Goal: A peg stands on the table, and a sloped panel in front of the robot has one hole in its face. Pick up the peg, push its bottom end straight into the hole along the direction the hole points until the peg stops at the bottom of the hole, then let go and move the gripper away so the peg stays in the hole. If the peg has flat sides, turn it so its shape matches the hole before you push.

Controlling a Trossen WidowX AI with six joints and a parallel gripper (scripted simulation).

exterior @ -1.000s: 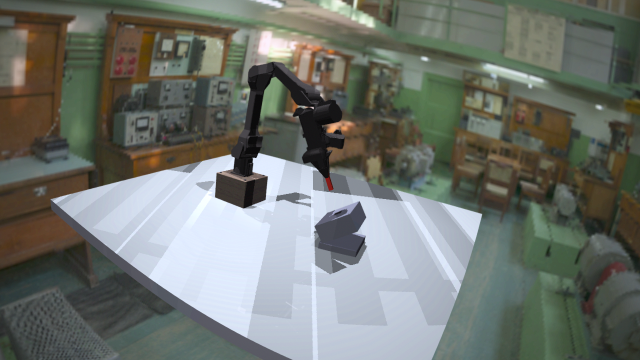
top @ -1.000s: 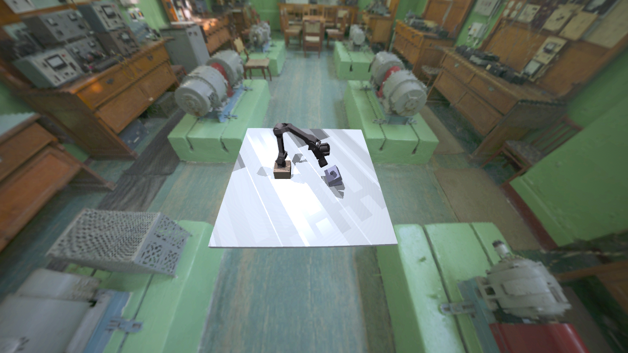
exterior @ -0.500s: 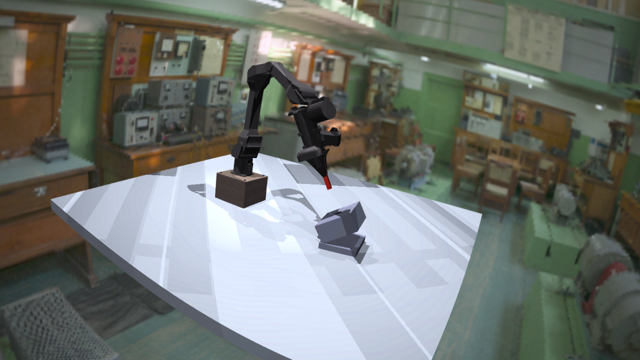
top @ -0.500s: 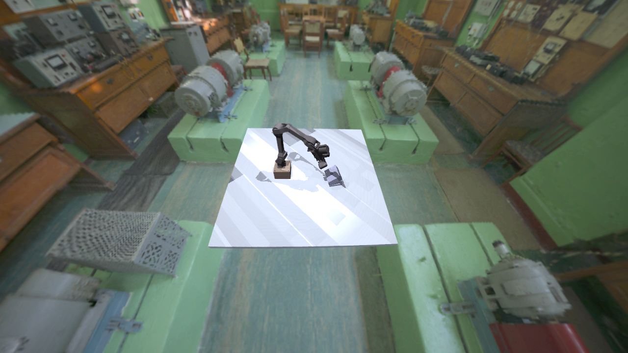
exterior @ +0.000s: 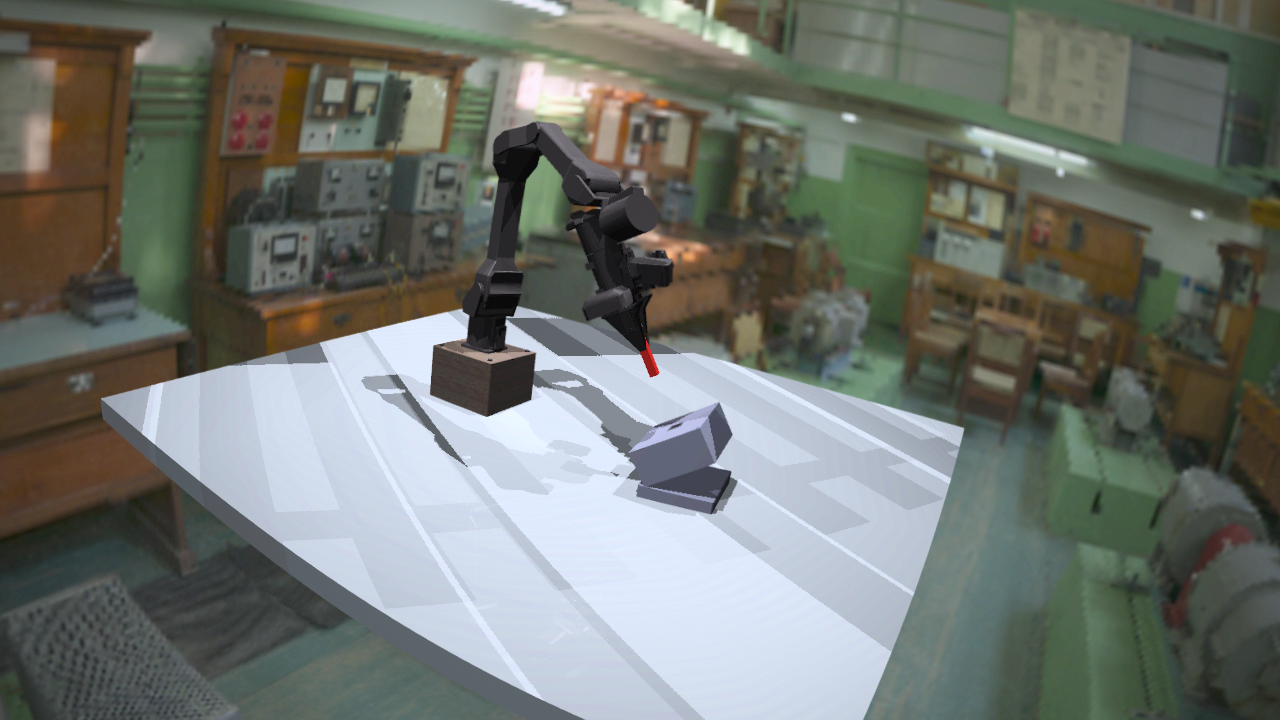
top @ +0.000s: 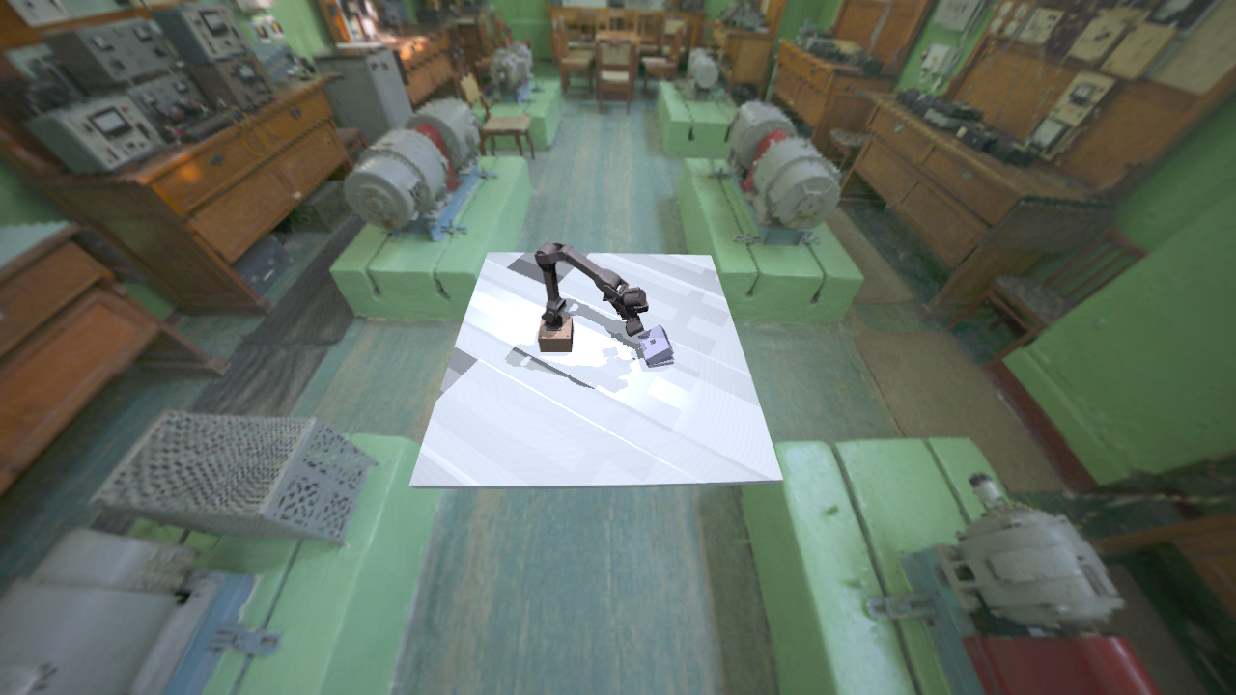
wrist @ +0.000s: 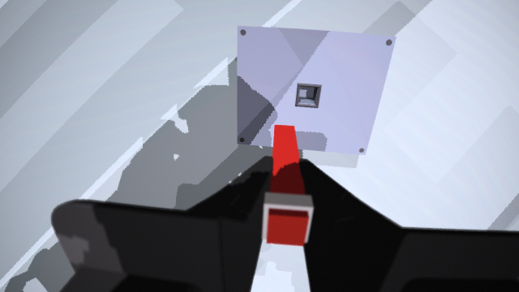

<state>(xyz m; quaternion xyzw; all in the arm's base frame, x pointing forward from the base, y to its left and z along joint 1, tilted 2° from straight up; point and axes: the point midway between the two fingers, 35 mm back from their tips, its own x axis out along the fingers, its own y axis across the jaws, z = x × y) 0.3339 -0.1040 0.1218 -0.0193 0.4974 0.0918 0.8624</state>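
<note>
The panel block is 12 cm below my gripper tip, 8 cm ahead of it and 1 cm to the right of it. Round my gripper tip: red square peg 1 cm behind, 1 cm above; flat foot plate 18 cm below, 10 cm ahead.
</note>
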